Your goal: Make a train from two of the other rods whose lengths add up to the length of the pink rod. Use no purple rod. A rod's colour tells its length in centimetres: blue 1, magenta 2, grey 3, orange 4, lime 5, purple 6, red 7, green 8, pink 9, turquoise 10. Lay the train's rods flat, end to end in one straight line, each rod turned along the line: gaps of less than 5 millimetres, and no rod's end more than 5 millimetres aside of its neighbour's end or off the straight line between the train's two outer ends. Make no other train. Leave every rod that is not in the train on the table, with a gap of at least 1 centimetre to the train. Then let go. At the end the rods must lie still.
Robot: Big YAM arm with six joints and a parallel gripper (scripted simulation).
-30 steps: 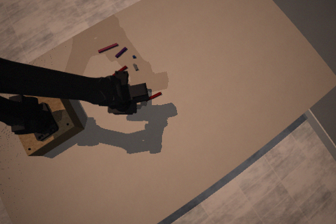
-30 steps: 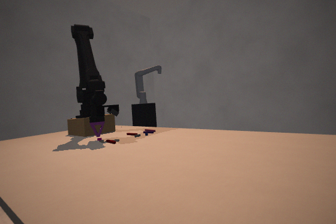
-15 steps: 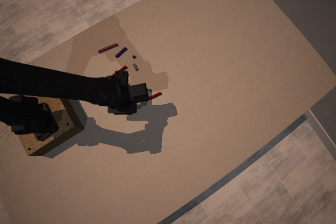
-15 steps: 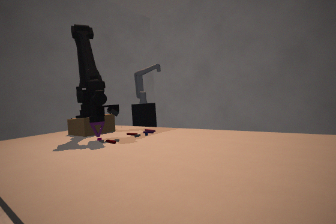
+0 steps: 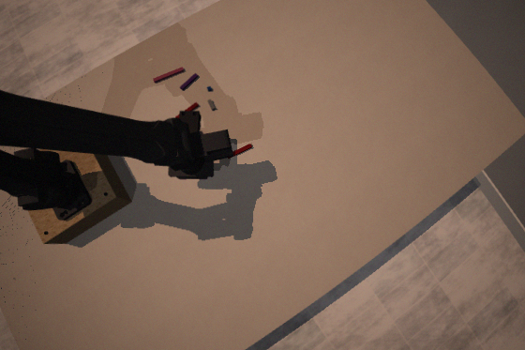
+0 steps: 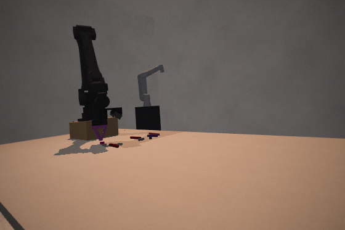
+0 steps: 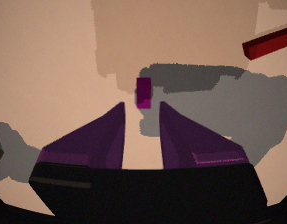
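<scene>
My gripper is now 20 mm above the magenta rod. Also, from my hand: grey rod 120 mm ahead, 140 mm to the left, 20 mm below; purple rod 110 mm ahead, 240 mm to the left, 20 mm below; blue rod 140 mm ahead, 190 mm to the left, 20 mm below.
</scene>
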